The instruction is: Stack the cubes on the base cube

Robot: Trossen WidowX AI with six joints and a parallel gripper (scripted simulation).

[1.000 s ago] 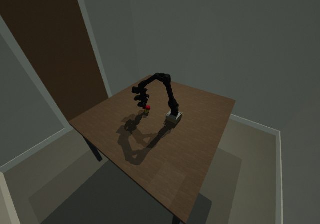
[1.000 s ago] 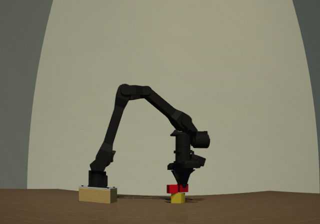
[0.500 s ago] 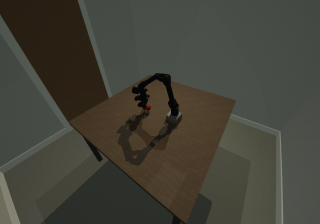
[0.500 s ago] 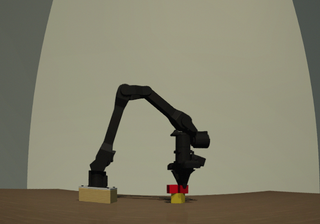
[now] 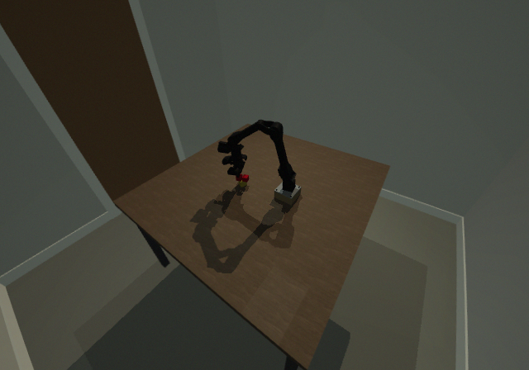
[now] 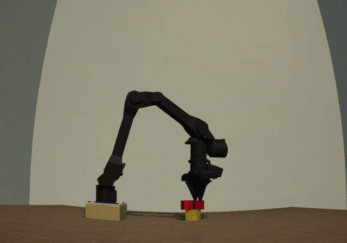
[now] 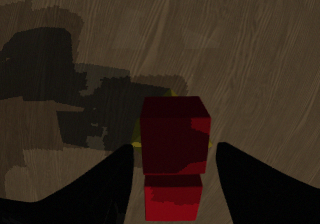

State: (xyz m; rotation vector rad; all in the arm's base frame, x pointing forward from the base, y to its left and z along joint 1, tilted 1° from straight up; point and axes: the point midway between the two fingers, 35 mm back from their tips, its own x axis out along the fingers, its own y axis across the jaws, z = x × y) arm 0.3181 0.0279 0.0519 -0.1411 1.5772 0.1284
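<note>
Now: the red cube 40 mm behind my gripper tip, 20 mm below it and 10 mm to the right of it. The rest, counted from my gripper tip: yellow base cube: 50 mm below, 20 mm behind.
</note>
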